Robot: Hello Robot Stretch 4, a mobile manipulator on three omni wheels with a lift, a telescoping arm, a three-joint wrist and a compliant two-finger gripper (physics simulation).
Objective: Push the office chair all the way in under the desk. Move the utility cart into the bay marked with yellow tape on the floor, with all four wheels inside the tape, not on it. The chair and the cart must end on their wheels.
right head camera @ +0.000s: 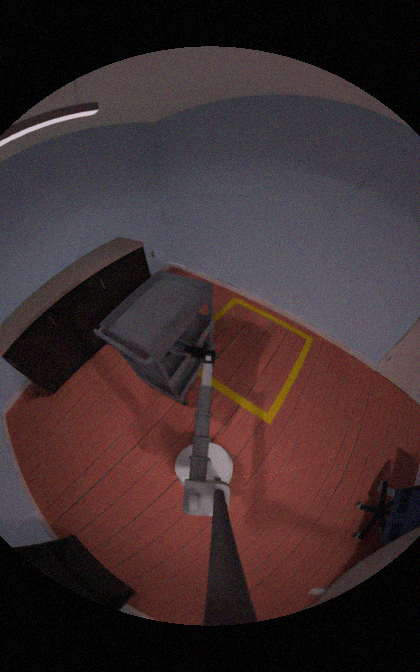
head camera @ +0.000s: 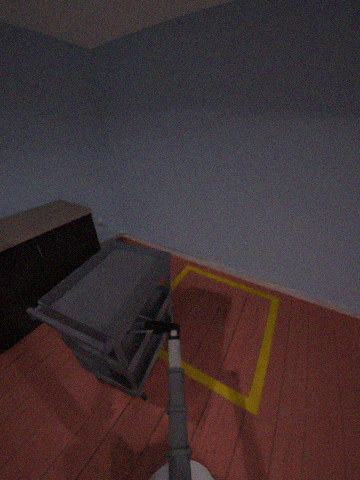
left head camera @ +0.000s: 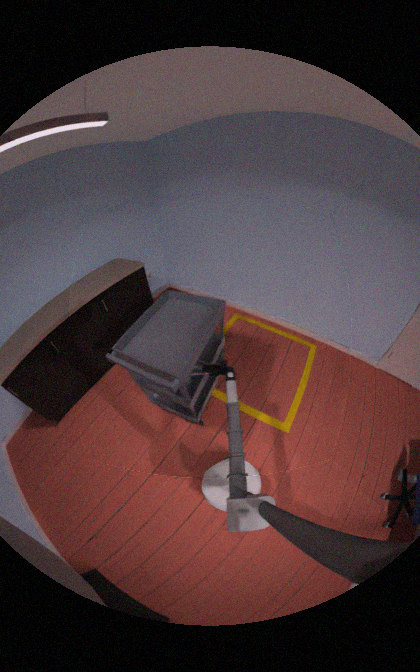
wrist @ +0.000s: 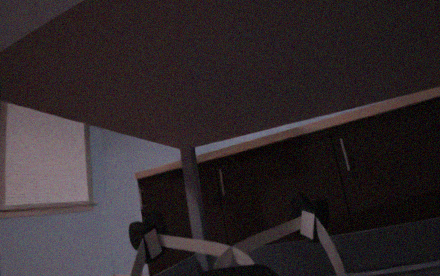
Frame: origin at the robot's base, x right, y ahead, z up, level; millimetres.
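Seen in the pictures: gripper, fingertip midpoint: [wrist: 228, 218].
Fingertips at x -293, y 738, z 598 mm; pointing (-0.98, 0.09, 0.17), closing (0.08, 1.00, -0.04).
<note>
Offsets run from my fingertips to a thing's middle. "spot": to the spot under its first point.
The grey utility cart @(spot: dy +83, dx -77, dz +168 mm) [head camera: 105, 290] [left head camera: 167, 332] [right head camera: 155, 312] stands upright left of the yellow tape bay @(spot: dy +100, dx +1081, dz -625 mm) [head camera: 266, 345] [left head camera: 301, 387] [right head camera: 291, 380], hiding part of its left side. My gripper [head camera: 134, 324] [left head camera: 197, 371] [right head camera: 181, 346] [wrist: 228, 218] is open and empty. It points left into the cart's open side, below the top tray; the wrist view shows that tray's underside and a corner post. Contact with the cart cannot be told. The office chair [left head camera: 405, 495] [right head camera: 400, 515] shows partly at the right edge, with black legs and blue upholstery. The cart's wheels are mostly hidden.
A dark cabinet [head camera: 55, 260] [left head camera: 90, 335] [right head camera: 85, 315] [wrist: 270, 190] with a light top stands close behind and left of the cart. Walls run behind the cart and bay. A dark object [left head camera: 120, 595] [right head camera: 75, 570] lies at the lower left. A brownish surface [right head camera: 372, 565], possibly the desk, shows lower right.
</note>
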